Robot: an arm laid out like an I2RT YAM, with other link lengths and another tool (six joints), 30 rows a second.
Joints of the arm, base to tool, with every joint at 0 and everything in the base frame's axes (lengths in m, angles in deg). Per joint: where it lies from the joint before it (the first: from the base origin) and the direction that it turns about. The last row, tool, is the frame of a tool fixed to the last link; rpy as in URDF.
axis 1: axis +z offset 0 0 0.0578
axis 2: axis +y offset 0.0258 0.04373 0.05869
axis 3: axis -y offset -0.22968 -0.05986 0
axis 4: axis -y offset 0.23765 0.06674 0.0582
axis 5: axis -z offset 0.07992 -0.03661 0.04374
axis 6: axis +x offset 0.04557 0 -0.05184
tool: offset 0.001 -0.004 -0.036 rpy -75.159 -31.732 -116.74
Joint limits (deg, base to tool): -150..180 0..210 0..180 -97..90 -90..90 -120..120
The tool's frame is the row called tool.
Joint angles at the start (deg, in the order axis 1, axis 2, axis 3, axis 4, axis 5, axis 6):
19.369, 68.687, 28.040, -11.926, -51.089, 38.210
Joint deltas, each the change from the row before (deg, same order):
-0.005, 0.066, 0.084, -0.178, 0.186, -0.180
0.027, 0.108, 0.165, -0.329, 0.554, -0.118
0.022, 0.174, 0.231, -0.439, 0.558, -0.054
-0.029, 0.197, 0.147, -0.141, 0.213, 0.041
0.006, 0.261, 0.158, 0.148, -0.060, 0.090
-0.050, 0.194, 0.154, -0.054, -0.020, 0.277
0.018, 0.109, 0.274, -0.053, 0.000, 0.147
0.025, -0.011, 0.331, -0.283, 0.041, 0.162
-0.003, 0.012, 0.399, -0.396, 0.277, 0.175
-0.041, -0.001, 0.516, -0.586, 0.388, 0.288
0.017, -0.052, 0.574, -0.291, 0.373, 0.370
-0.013, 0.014, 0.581, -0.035, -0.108, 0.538
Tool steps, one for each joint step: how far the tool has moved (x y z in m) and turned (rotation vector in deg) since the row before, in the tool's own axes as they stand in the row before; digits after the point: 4 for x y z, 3 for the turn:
0.0002, 0.0000, 0.0001, -0.059, 0.195, -0.082
0.0002, -0.0001, 0.0002, -0.176, 0.548, 0.012
0.0002, -0.0002, 0.0002, -0.298, 0.558, 0.123
0.0003, -0.0003, 0.0002, -0.163, 0.236, 0.151
0.0001, -0.0007, 0.0004, 0.000, -0.065, 0.057
0.0001, -0.0006, 0.0001, -0.171, 0.011, 0.335
-0.0003, -0.0013, -0.0002, 0.036, -0.015, 0.071
-0.0005, -0.0013, -0.0006, -0.017, 0.025, 0.106
-0.0003, -0.0015, -0.0006, -0.056, 0.278, 0.175
-0.0004, -0.0019, -0.0009, -0.129, 0.413, 0.338
-0.0007, -0.0028, -0.0009, 0.179, 0.345, 0.192
-0.0009, -0.0032, -0.0010, 0.267, -0.131, 0.268

